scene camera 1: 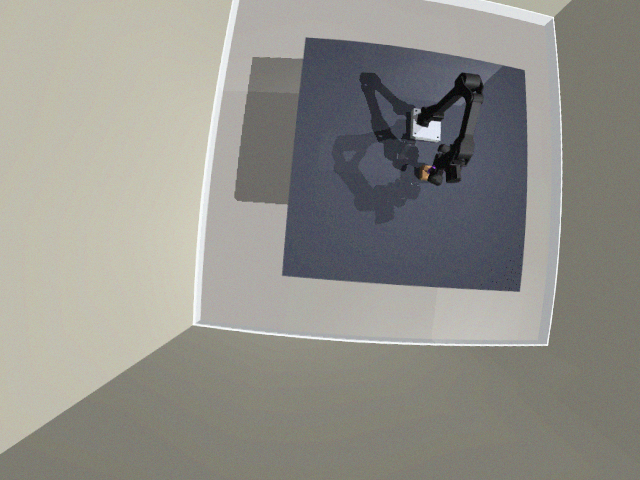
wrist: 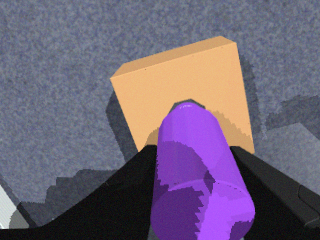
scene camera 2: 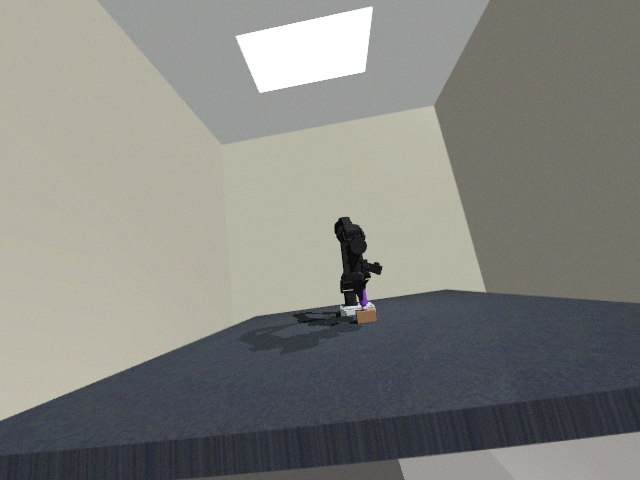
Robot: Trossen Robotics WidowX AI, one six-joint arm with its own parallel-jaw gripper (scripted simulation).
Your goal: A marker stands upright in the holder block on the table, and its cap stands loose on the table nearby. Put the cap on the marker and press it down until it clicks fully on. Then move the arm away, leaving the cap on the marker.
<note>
In view: the gripper point(scene camera 2: 362, 299), a purple cap point(wrist: 197, 182) and a holder block point(wrist: 216, 42).
The gripper also shows in the wrist view point(wrist: 192, 155).
</note>
